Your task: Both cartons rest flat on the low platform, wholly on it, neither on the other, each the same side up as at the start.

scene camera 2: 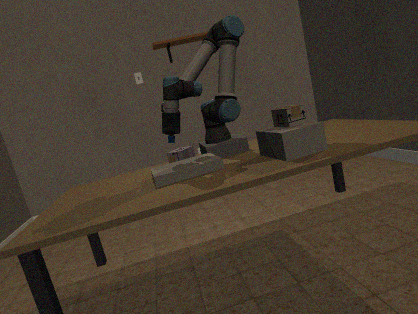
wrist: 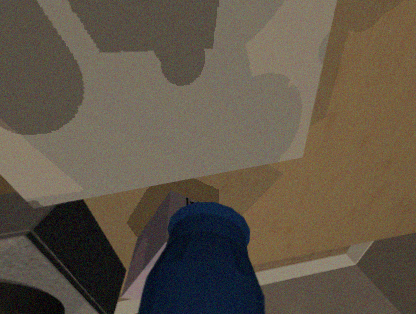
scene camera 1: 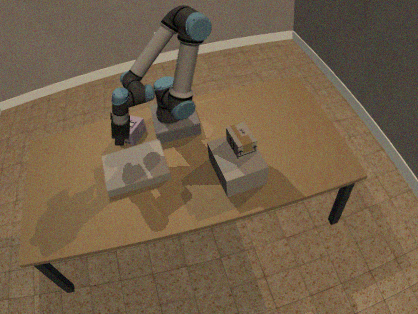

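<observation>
A low grey platform is part of the scene, and the suction cup is 16 cm from the middle of the platform, above it. The suction cup holds nothing.
</observation>
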